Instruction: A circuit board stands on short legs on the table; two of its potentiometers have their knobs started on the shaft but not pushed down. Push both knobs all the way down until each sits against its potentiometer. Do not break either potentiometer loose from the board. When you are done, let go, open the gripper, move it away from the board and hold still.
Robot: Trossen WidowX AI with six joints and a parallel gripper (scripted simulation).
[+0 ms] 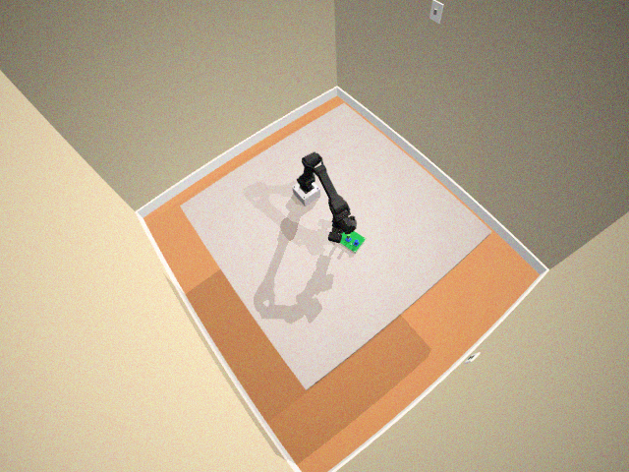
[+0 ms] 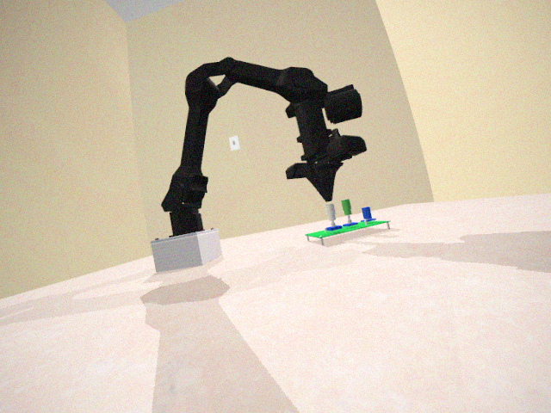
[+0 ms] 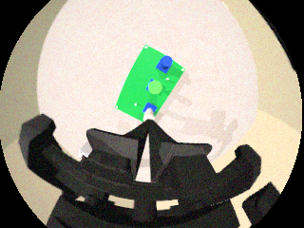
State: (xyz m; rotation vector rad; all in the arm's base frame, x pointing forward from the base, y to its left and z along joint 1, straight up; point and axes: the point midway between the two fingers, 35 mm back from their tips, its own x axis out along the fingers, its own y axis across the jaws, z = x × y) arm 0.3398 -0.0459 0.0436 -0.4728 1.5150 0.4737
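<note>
Now: the white knob 20 mm below my gripper tip. Also, from my gripper tip: green knob 40 mm ahead, 30 mm to the left, 20 mm below.
</note>
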